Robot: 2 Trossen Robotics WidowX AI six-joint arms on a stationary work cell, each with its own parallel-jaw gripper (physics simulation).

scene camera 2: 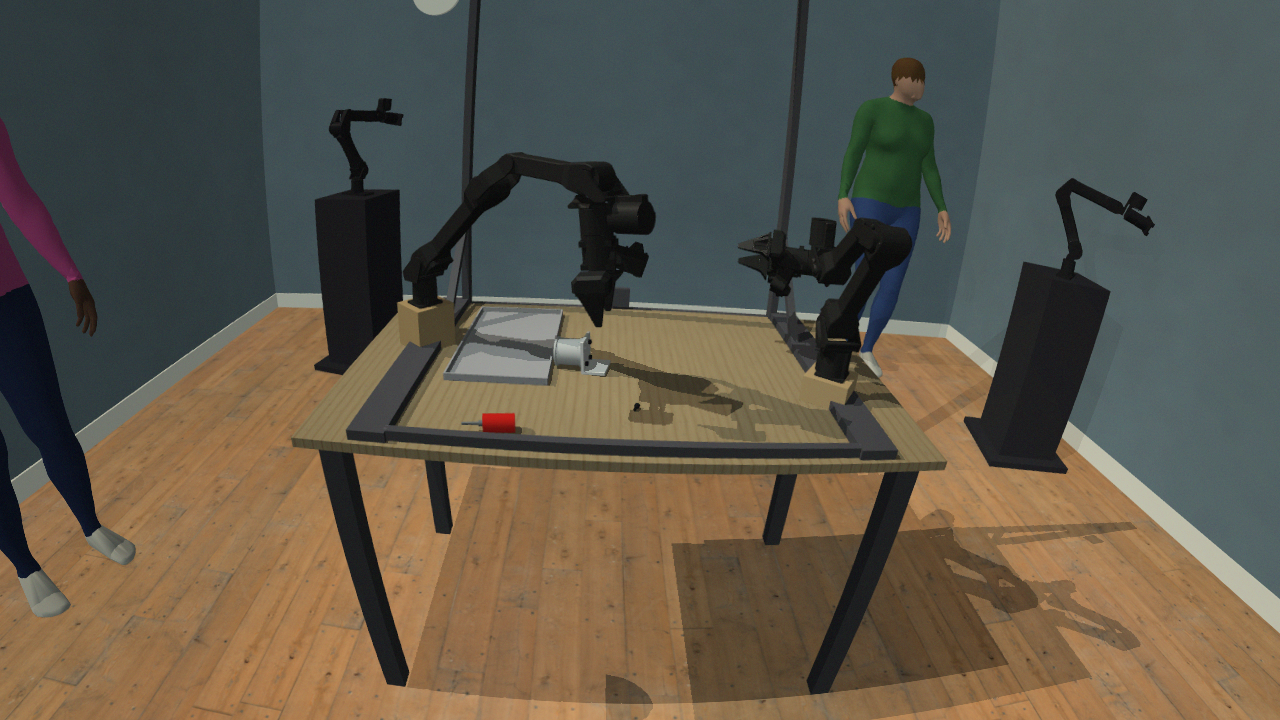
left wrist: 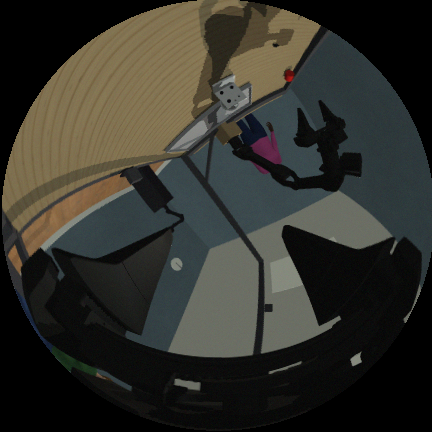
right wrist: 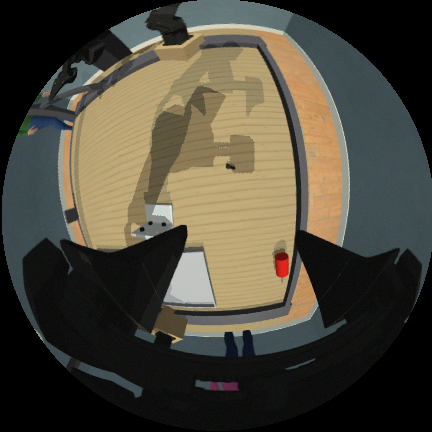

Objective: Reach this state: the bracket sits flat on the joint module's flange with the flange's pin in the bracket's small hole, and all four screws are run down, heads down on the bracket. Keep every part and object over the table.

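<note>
The white joint module lies on its side by the tray. The grey L-shaped bracket is against its flange end. Several dark spots show on the bracket's face; in the right wrist view three look like screw heads. How deep they sit, and the pin, are too small to tell. A loose black screw lies on the table. A red-handled screwdriver lies near the front edge. My right gripper is open, above the bracket area. My left gripper is open, raised at the right.
A grey two-part tray lies on the left of the table. Dark rails run along the table's front edge and sides. A person in green stands behind the table; another in pink stands at the left.
</note>
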